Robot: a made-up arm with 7 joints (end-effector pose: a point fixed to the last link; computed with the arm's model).
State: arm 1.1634 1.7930 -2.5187 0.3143 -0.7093 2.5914 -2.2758
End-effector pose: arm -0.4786 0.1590 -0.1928 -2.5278 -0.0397 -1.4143
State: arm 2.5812 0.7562 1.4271 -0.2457 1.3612 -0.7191 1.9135
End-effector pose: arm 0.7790 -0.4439 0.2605 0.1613 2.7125 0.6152
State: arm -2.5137 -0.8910 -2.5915 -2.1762 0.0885 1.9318 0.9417
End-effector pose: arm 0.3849 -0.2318 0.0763 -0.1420 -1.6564 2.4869
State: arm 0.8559 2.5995 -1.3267 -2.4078 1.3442 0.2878 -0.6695
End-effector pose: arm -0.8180 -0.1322 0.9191 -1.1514 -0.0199 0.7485
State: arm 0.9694 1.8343 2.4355 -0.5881 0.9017 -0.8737 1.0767
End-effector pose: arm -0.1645 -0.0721 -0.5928 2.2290 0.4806 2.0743
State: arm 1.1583 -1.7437 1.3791 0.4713 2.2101 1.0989 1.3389
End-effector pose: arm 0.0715 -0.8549 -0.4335 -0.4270 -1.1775 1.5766
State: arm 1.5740 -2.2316 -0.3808 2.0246 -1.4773 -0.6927 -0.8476
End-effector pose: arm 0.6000 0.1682 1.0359 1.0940 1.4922 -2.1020
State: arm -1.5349 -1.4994 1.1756 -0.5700 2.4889 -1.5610 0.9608
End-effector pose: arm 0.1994 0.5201 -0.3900 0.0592 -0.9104 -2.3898
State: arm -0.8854 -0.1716 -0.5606 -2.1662 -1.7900 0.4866 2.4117
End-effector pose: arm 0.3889 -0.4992 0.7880 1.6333 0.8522 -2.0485
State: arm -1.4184 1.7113 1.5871 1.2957 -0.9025 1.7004 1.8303
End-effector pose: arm 0.4092 0.5434 0.5039 -0.1365 0.2753 -1.5583
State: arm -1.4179 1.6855 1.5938 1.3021 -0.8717 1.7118 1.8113
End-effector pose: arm 0.4115 0.5481 0.4819 -0.1970 0.3295 -1.5378
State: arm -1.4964 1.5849 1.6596 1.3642 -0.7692 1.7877 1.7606
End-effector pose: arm 0.4193 0.5470 0.3937 -0.4069 0.4991 -1.4819
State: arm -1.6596 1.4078 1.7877 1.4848 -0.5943 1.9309 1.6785
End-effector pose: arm 0.4220 0.5199 0.2686 -0.7285 0.8568 -1.3565
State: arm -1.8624 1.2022 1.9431 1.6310 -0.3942 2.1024 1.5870
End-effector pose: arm 0.4213 0.4674 0.1756 -0.9968 1.3677 -1.1297
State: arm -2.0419 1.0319 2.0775 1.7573 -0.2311 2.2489 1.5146
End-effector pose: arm 0.4305 0.4113 0.1295 -1.1007 1.8379 -0.8514
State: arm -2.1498 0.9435 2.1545 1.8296 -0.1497 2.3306 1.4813
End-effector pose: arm 0.4418 0.3738 0.1121 -1.0953 2.0872 -0.6704
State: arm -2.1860 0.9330 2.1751 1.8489 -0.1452 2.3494 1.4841
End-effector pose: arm 0.4486 0.3609 0.1138 -1.0715 2.1231 -0.6515
